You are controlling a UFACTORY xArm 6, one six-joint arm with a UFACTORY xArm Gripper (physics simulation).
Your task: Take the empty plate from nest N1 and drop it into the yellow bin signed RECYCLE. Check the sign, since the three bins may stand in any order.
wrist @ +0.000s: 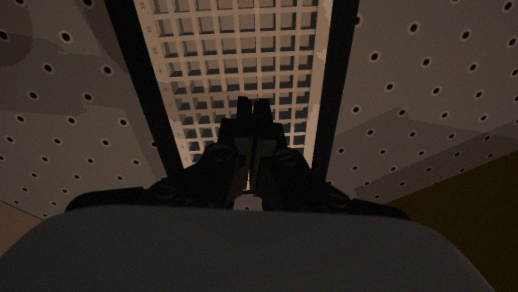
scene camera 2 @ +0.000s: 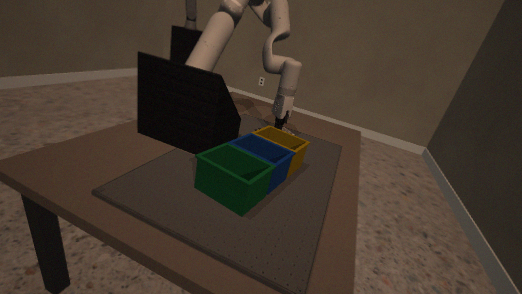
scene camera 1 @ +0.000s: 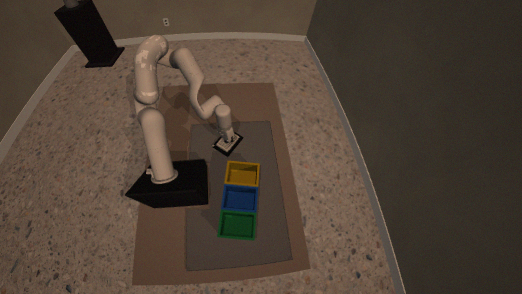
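Note:
The pale gridded plate lies in the black-rimmed nest. My gripper points down over the plate, with its fingers pressed together and no plate between them. In the wrist view the fingers hide part of the plate's near end and the nest's near edge. I cannot tell whether the tips touch the plate. The yellow bin stands near the nest. No RECYCLE sign can be read in these views.
The blue bin stands against the yellow one, with the green bin on its other side. The arm's black pedestal stands beside the row. The bins stand on a grey perforated board.

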